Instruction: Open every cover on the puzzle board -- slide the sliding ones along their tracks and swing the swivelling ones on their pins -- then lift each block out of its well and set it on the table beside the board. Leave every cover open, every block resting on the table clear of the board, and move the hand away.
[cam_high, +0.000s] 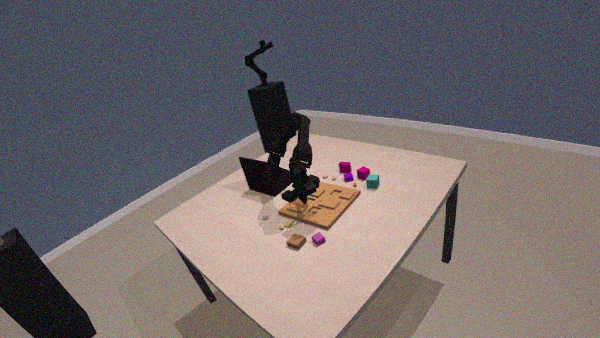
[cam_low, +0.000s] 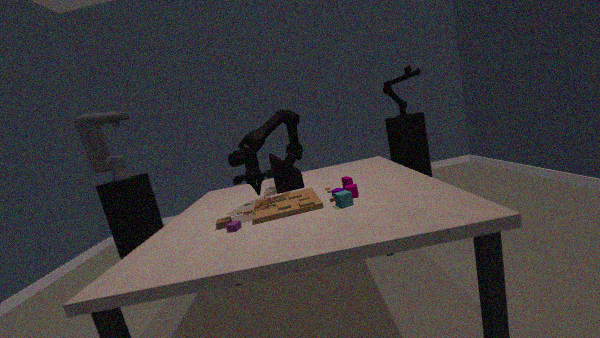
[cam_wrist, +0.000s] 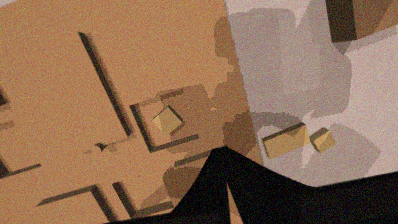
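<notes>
The tiny grey block lies 20 cm behind my gripper tip, 9 cm to the right of it and 8 cm below it. The rest, counted from my gripper tip: small orange block 31 cm to the left, 8 cm below, 7 cm ahead; brown block 17 cm to the right, 7 cm below, 6 cm ahead; teal block 34 cm to the left, 17 cm ahead, 6 cm below.
</notes>
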